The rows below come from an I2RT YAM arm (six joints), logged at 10 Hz.
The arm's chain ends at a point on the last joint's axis. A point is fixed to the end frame.
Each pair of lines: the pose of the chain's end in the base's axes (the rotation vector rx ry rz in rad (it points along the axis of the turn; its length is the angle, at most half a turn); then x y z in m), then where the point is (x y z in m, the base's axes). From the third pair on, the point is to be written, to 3 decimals.
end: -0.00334 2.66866 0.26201 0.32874 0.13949 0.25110
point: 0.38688 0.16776 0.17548
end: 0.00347 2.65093 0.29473 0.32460 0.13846 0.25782
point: 0.38383 0.16861 0.18378
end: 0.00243 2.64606 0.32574 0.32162 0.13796 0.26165
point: 0.381 0.170 0.188
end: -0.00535 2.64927 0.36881 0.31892 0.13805 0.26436
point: 0.377 0.173 0.192
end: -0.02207 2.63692 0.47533 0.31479 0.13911 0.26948
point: 0.372 0.181 0.200
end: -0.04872 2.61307 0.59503 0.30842 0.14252 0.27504
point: 0.364 0.192 0.209
